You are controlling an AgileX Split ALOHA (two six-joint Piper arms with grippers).
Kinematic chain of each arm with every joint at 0, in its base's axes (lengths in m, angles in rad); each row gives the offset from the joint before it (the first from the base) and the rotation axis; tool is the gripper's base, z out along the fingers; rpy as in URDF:
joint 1: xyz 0 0 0.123 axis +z
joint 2: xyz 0 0 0 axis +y
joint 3: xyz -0.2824 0 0.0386 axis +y
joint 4: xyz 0.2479 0 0.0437 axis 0.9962 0 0.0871
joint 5: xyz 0 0 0 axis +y
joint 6: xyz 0.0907 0 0.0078 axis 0.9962 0 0.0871
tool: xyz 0 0 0 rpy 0 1.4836 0
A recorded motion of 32 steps. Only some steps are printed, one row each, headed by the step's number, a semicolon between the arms.
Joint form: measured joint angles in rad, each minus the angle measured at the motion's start. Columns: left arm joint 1, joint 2, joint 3, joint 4, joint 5, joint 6; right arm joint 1, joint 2, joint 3, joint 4, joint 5, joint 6.
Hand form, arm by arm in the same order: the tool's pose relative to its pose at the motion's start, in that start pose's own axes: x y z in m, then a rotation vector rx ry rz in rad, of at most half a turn. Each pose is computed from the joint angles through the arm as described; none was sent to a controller.
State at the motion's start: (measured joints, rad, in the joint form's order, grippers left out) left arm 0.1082 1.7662 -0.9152 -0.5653 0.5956 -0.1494; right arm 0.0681 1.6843 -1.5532 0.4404 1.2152 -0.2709
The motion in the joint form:
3: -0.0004 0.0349 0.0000 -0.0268 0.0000 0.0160; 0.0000 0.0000 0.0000 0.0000 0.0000 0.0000
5: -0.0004 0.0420 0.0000 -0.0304 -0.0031 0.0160; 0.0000 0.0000 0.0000 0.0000 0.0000 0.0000
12: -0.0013 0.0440 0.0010 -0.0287 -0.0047 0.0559; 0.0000 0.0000 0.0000 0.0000 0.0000 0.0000
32: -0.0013 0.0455 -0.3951 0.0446 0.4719 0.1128; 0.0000 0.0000 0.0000 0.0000 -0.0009 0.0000
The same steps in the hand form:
3: 0.0002 0.0025 0.0103 -0.0049 0.0290 -0.0165; 0.0000 0.0000 0.0000 0.0000 0.0000 0.0000
5: 0.0000 0.0031 0.0124 -0.0066 0.0316 -0.0217; 0.0000 0.0000 0.0000 0.0000 0.0000 0.0000
12: 0.0002 0.0035 0.0132 -0.0083 0.0327 0.0195; 0.0000 0.0000 0.0000 0.0000 0.0000 0.0000
32: -0.0317 -0.0605 -0.0530 0.0728 0.1796 0.2765; -0.0001 0.0000 0.0000 0.0002 -0.0009 0.0000

